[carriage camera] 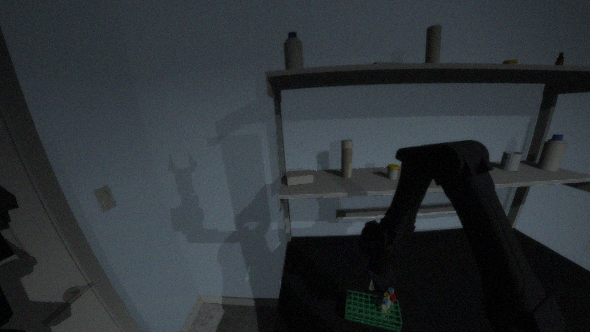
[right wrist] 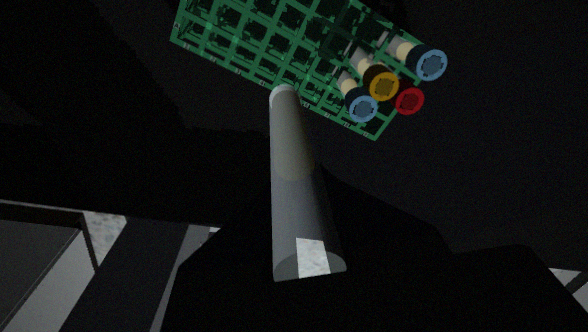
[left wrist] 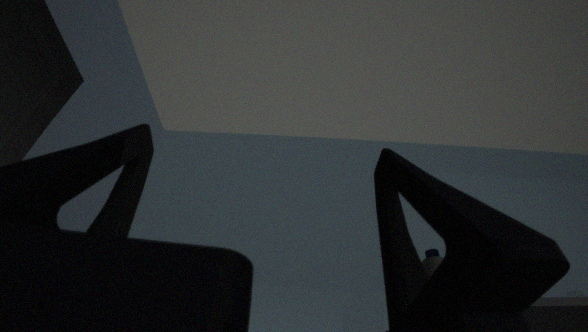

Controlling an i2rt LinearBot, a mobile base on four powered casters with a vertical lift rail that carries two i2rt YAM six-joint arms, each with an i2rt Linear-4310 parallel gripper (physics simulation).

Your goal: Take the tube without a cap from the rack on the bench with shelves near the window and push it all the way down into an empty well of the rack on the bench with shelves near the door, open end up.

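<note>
My right gripper [carriage camera: 376, 276] is shut on the clear tube without a cap [carriage camera: 371, 285] [right wrist: 295, 165]. Its open end faces the right wrist camera and yellowish content fills its far part. In the right wrist view the tube's rounded far end overlaps the numbered edge of the green rack [carriage camera: 346, 310] [right wrist: 200, 52]; the height between them is hard to tell. Capped tubes stand at one end of the rack: two blue [right wrist: 363, 108] [right wrist: 431, 64], one yellow [right wrist: 384, 86] and one red [right wrist: 410, 101]. Many wells look empty. My left gripper [left wrist: 266, 148] is open and empty, high before the wall.
The rack is on a black bench [carriage camera: 320, 270]. Above the bench is a lower shelf [carriage camera: 370, 186] with a white box [carriage camera: 300, 178], a cylinder [carriage camera: 346, 159], a yellow-lidded jar [carriage camera: 393, 172] and bottles. An upper shelf [carriage camera: 400, 75] holds more bottles. A door [carriage camera: 55, 240] is at the left.
</note>
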